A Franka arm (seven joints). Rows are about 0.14 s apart.
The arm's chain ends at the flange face. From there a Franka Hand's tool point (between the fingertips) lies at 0.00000 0.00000 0.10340 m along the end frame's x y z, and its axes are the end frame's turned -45 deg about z.
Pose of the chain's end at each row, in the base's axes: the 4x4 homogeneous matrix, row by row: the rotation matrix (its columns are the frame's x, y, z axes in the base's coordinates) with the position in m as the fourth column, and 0 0 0 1 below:
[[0.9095, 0.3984, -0.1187, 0.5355], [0.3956, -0.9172, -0.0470, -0.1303], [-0.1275, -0.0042, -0.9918, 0.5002], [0, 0, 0, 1]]
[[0.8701, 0.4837, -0.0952, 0.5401], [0.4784, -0.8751, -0.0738, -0.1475], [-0.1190, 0.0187, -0.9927, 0.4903], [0, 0, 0, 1]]
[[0.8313, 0.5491, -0.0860, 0.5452], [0.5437, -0.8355, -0.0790, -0.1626], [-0.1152, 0.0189, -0.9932, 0.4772], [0, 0, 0, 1]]
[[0.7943, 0.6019, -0.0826, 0.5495], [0.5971, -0.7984, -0.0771, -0.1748], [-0.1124, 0.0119, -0.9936, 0.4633], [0, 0, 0, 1]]
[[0.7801, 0.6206, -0.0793, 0.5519], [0.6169, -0.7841, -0.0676, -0.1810], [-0.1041, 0.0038, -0.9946, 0.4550], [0, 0, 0, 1]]
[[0.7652, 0.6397, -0.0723, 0.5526], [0.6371, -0.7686, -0.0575, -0.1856], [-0.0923, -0.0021, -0.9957, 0.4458], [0, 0, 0, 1]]
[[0.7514, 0.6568, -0.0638, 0.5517], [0.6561, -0.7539, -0.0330, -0.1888], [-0.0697, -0.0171, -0.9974, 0.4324], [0, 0, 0, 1]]
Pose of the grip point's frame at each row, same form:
[[0.3614, 0.9248, -0.1187, 0.5232], [0.9283, -0.3688, -0.0470, -0.1352], [-0.0872, -0.0931, -0.9918, 0.3976], [0, 0, 0, 1]]
[[0.2732, 0.9573, -0.0952, 0.5303], [0.9571, -0.2805, -0.0738, -0.1551], [-0.0974, -0.0709, -0.9927, 0.3877], [0, 0, 0, 1]]
[[0.1995, 0.9761, -0.0860, 0.5363], [0.9752, -0.2063, -0.0790, -0.1708], [-0.0948, -0.0681, -0.9932, 0.3745], [0, 0, 0, 1]]
[[0.1360, 0.9873, -0.0826, 0.5410], [0.9868, -0.1423, -0.0771, -0.1828], [-0.0879, -0.0711, -0.9936, 0.3606], [0, 0, 0, 1]]
[[0.1128, 0.9904, -0.0793, 0.5437], [0.9907, -0.1182, -0.0676, -0.1880], [-0.0763, -0.0709, -0.9946, 0.3522], [0, 0, 0, 1]]
[[0.0887, 0.9934, -0.0723, 0.5451], [0.9940, -0.0930, -0.0575, -0.1915], [-0.0638, -0.0668, -0.9957, 0.3428], [0, 0, 0, 1]]
[[0.0669, 0.9957, -0.0638, 0.5451], [0.9970, -0.0692, -0.0330, -0.1922], [-0.0372, -0.0614, -0.9974, 0.3293], [0, 0, 0, 1]]

